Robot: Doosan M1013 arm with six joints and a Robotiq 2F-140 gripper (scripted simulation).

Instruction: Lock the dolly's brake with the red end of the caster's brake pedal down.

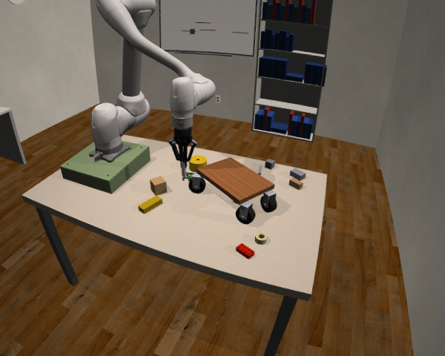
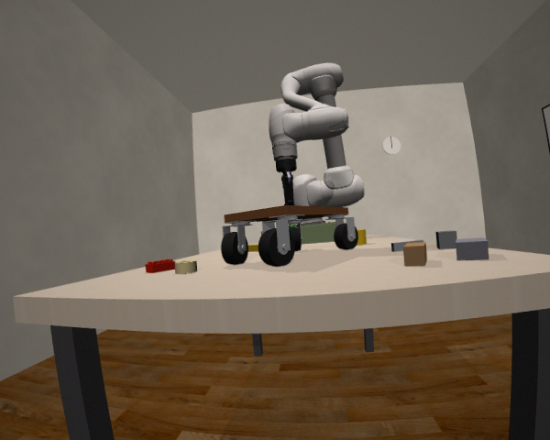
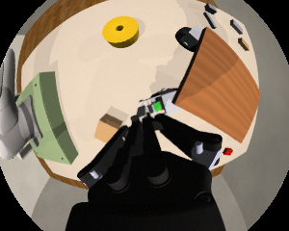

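My gripper is now 1 cm short of the brake pedal and 4 cm above it. The rest, counted from my hand: yellow disc (5 cm behind, 22 cm to the left, 10 cm below); then yellow bar (7 cm behind, 18 cm to the right, 11 cm below); then tan cube (11 cm behind, 6 cm to the right, 10 cm below).
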